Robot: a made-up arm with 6 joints. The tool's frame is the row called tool.
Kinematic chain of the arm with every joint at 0, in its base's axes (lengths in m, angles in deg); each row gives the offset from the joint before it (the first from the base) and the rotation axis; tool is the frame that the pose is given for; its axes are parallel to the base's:
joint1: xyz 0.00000 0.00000 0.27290 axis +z
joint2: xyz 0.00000 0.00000 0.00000 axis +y
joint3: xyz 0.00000 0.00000 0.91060 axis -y
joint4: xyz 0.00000 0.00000 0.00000 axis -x
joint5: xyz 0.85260 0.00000 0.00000 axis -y
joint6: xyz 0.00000 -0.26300 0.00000 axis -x
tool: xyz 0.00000 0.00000 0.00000
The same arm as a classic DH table. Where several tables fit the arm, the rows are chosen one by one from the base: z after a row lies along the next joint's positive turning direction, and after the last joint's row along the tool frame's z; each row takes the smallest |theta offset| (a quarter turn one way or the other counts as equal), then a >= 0, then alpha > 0; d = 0 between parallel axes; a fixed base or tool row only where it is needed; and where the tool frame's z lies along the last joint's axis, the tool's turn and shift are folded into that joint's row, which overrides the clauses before.
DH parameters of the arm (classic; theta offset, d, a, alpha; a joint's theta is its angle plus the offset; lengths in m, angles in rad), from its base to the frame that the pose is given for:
joint1: 0 0.2729 0 -1.5708
joint2: -1.5708 0 0.9106 3.1416
joint3: 0 0 0 -1.5708
joint4: 0 -0.8526 0 1.5708
joint5: 0 0.263 0 -1.5708
joint6: 1.5708 0 0 1.5708
tool (fixed): -1.5708 0 0 0

